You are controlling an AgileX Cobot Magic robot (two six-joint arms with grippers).
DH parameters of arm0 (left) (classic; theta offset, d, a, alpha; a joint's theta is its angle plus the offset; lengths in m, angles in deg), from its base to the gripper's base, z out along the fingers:
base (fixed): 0 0 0 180
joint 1: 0 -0.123 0 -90
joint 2: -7.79 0 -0.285 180
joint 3: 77.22 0 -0.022 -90
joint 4: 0 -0.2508 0 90
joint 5: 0 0 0.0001 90
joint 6: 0 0.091 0 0
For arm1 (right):
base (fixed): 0 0 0 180
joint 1: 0 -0.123 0 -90
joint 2: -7.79 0 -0.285 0
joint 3: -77.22 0 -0.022 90
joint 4: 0 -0.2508 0 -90
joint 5: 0 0 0.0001 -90
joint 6: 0 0.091 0 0
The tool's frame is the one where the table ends.
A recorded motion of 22 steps. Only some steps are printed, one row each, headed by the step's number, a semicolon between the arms.
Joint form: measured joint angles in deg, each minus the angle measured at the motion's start. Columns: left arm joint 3, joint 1, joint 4, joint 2, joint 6, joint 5; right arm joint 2, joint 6, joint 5, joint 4, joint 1, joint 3.
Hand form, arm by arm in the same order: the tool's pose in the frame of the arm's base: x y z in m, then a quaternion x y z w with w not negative. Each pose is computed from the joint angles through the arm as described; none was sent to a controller.
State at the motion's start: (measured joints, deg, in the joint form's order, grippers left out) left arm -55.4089 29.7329 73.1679 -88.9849 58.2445 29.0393; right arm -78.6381 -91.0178 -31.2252 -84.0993 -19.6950 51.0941
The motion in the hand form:
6: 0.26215 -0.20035 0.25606 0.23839 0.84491 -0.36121 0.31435; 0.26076 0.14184 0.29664 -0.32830 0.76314 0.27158 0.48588
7: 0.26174 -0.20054 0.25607 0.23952 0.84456 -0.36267 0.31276; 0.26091 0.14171 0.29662 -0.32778 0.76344 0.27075 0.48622
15: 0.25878 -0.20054 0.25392 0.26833 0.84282 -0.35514 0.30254; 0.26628 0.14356 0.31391 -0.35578 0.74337 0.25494 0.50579
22: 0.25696 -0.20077 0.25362 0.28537 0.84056 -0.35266 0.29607; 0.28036 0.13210 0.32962 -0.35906 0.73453 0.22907 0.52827
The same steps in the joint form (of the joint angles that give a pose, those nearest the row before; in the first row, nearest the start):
6: 0.00 0.00 0.00 0.00 0.00 1.21; -0.08 0.00 1.00 0.00 0.00 0.00
7: 0.00 0.00 0.00 0.00 0.00 1.49; -0.08 0.00 1.12 0.00 0.00 0.00
15: -0.06 0.00 -3.14 -0.05 0.00 3.28; -0.22 0.00 0.44 3.40 0.12 3.74
22: -0.24 0.00 -4.84 -0.05 0.02 4.58; -1.01 0.00 -0.31 6.01 3.12 7.69

